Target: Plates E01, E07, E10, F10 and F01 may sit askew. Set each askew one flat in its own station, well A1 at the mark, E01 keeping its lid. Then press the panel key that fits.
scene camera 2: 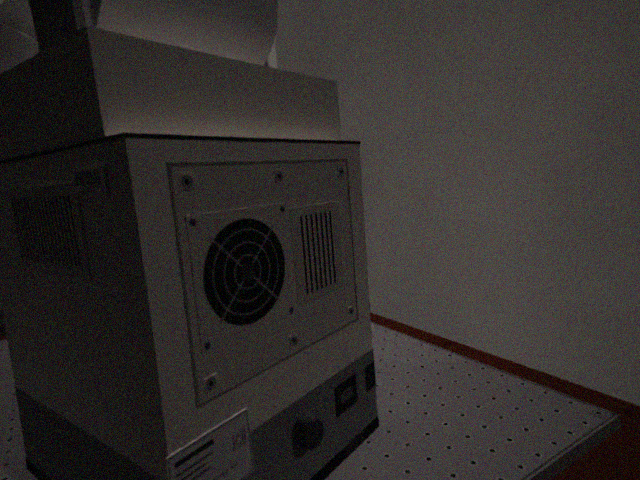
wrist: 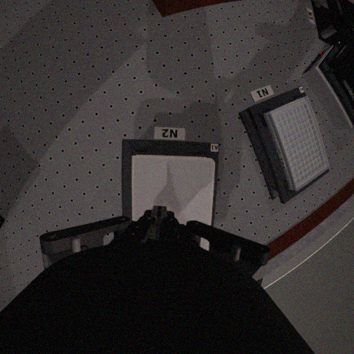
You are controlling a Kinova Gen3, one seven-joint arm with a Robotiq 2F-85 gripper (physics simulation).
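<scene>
My gripper (wrist: 159, 214) is shut and empty, its fingertips together over the pale, smooth-topped plate (wrist: 150, 175) in the dark station N2 (wrist: 170, 145). The gripper hides the near part of that plate. A white plate with a grid of wells (wrist: 300, 142) is at station N1 (wrist: 257, 145), to the right in the wrist view; more of the station's dark base shows on the plate's left side. The A1 marks are at the upper right corners of both stations. No plate number is readable. The gripper, the plates and the panel keys do not show in scene camera 2.
A large box-shaped instrument (scene camera 2: 248, 361) with a fan grille stands on the perforated deck (scene camera 2: 439, 413) (wrist: 100, 110) in scene camera 2. Dark equipment (wrist: 342, 65) stands at the upper right of the wrist view. A red-brown edge (wrist: 300, 230) runs along the deck at the lower right.
</scene>
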